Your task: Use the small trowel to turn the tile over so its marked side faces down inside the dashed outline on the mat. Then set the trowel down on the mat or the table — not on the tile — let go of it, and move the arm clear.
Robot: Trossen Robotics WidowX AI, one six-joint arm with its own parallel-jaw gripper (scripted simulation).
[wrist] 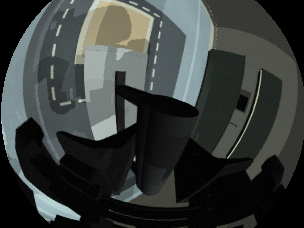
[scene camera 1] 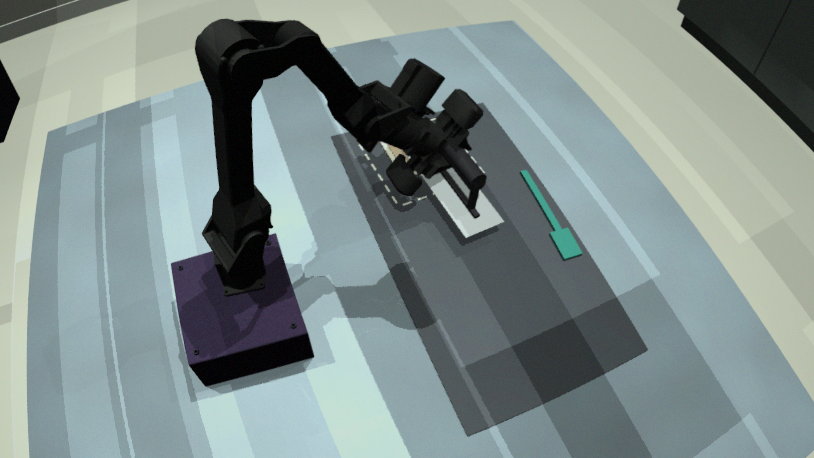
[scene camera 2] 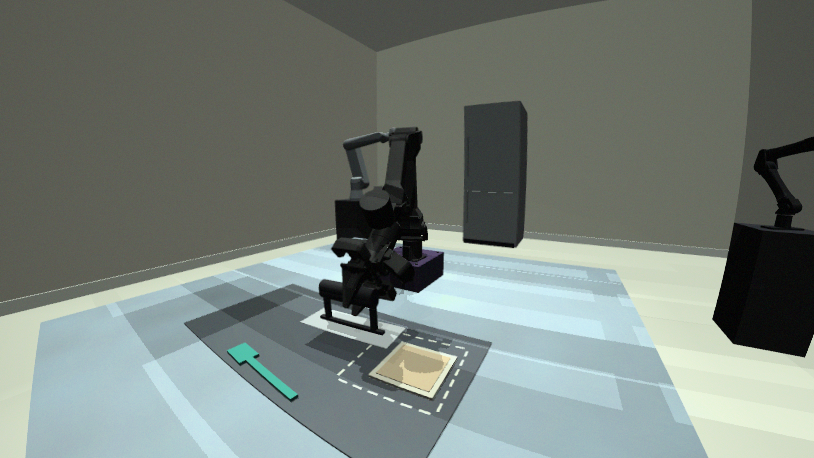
Labels:
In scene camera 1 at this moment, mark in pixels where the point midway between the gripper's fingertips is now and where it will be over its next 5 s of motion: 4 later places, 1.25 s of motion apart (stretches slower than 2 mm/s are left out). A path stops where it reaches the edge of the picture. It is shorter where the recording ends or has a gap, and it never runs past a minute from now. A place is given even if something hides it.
The gripper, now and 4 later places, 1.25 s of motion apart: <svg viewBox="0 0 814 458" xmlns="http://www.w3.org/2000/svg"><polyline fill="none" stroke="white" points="463,155 492,173 495,184 531,235 548,287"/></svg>

